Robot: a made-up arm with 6 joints.
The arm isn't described. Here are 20 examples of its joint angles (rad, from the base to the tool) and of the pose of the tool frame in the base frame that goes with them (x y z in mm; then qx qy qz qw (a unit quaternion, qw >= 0)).
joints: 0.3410 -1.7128 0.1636 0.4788 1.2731 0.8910
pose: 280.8 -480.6 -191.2 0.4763 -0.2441 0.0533 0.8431
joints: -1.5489 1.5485 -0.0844 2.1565 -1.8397 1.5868
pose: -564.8 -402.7 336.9 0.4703 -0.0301 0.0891 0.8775
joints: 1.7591 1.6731 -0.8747 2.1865 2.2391 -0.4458
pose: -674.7 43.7 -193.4 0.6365 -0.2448 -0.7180 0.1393
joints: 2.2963 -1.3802 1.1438 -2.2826 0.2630 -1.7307
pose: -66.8 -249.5 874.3 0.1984 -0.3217 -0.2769 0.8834
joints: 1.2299 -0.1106 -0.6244 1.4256 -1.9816 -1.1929
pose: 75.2 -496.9 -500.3 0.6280 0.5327 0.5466 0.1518
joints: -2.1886 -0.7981 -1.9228 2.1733 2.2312 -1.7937
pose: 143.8 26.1 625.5 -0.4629 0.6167 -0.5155 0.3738
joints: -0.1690 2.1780 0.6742 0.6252 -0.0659 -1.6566
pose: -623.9 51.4 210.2 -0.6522 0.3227 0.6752 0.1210
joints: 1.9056 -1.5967 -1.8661 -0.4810 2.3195 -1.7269
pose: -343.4 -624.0 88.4 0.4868 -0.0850 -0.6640 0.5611
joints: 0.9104 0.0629 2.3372 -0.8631 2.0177 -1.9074
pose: -554.5 -366.1 92.0 -0.0529 -0.7279 0.2885 0.6198
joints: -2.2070 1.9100 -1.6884 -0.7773 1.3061 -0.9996
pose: 197.3 -55.2 496.9 -0.7530 0.0549 -0.6235 0.2032
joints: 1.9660 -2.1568 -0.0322 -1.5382 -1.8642 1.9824
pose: 127.7 -37.6 -397.9 0.0925 -0.8876 -0.3228 0.3152
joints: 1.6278 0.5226 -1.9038 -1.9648 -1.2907 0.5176
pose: 87.2 -387.5 -279.7 0.5362 -0.4092 0.6299 0.3851
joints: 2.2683 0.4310 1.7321 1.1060 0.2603 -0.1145
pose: -280.4 -184.1 212.5 0.8577 0.3398 -0.0325 0.3846
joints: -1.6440 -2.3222 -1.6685 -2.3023 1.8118 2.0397
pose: -267.7 -11.2 450.4 0.2735 -0.7148 0.1161 0.6330
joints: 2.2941 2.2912 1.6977 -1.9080 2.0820 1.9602
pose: -306.9 -308.0 458.0 0.2505 -0.5157 0.2717 0.7729
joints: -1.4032 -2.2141 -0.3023 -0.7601 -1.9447 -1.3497
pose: 490.9 356.1 554.2 -0.0760 0.5246 0.6863 0.4981
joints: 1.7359 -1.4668 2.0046 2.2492 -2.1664 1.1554
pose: 17.5 -784.8 616.7 0.2596 0.3341 0.0014 0.9061
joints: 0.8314 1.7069 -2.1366 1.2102 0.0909 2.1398
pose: 199.9 669.7 -288.9 -0.1506 0.6550 0.6785 0.2965
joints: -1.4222 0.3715 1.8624 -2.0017 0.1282 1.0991
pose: 71.1 502.6 -231.8 0.0256 0.6359 0.6623 0.3954
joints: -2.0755 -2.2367 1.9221 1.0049 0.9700 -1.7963
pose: 53.4 212.6 -145.9 0.3199 0.8821 -0.3215 0.1276
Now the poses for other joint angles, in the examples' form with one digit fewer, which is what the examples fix.
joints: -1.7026 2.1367 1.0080 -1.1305 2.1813 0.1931
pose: -616 135 -35 0.752 -0.029 -0.658 0.025
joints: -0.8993 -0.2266 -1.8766 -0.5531 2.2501 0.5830
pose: 154 623 353 0.404 0.237 0.834 0.292
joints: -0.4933 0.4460 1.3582 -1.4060 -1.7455 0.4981
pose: 16 -154 -354 0.542 -0.034 0.656 0.523
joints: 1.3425 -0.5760 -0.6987 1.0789 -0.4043 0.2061
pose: -299 -605 -203 -0.146 -0.479 -0.169 0.849
